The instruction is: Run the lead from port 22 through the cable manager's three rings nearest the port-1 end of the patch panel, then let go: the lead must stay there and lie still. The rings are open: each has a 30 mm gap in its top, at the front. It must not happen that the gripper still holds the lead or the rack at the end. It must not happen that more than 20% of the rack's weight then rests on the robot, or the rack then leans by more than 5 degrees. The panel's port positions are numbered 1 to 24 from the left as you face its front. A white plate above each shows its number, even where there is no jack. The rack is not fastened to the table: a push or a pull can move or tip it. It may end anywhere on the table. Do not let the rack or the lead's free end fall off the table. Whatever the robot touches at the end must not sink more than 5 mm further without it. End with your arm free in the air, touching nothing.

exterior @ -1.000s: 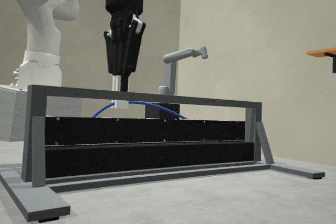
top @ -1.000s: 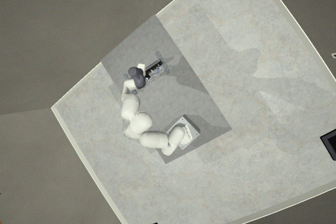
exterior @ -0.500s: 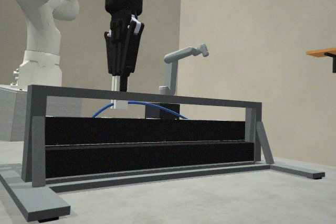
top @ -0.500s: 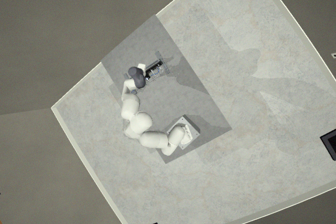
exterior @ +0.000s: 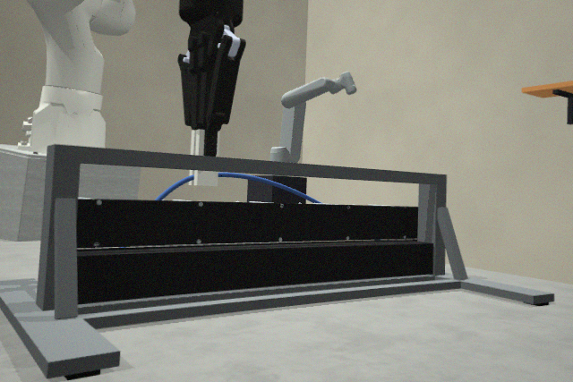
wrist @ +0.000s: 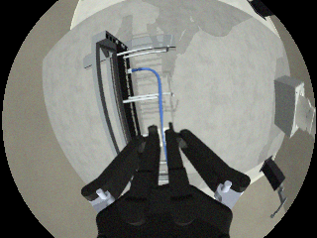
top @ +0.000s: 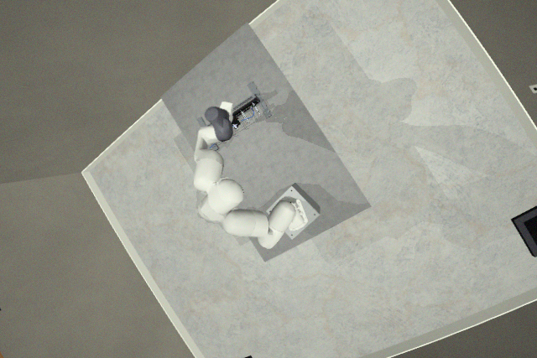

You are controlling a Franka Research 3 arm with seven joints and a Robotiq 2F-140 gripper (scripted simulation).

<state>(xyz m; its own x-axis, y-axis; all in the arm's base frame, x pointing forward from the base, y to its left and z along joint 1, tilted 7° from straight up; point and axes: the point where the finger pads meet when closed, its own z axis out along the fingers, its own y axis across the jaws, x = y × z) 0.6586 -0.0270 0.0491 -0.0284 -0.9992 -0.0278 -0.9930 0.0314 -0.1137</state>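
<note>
Now: hand 100 mm short of the rack, 60 mm to the right of it and 80 mm above it.
</note>
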